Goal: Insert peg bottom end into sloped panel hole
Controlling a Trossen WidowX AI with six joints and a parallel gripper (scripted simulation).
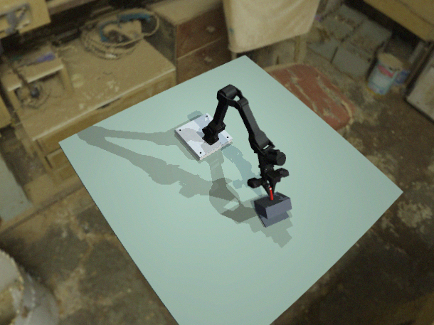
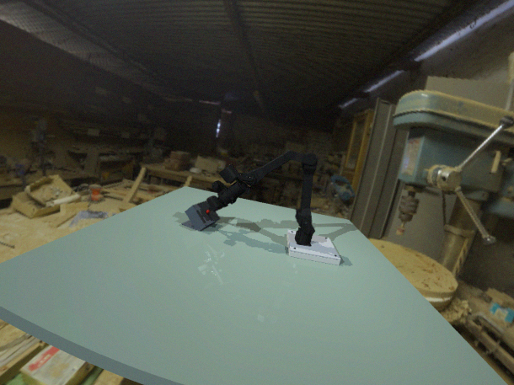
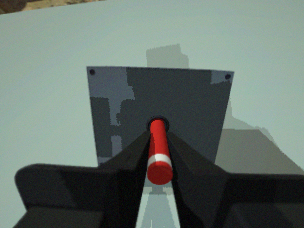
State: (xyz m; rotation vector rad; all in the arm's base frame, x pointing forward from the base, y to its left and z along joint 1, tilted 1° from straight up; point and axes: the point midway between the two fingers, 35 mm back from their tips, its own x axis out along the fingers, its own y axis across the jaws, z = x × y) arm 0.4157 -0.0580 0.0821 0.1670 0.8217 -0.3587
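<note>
My gripper tip is 40 mm above the grey sloped panel, 30 mm short of it and 10 mm to the left of it. Also, from my gripper tip: red peg 10 mm behind, 10 mm above.
</note>
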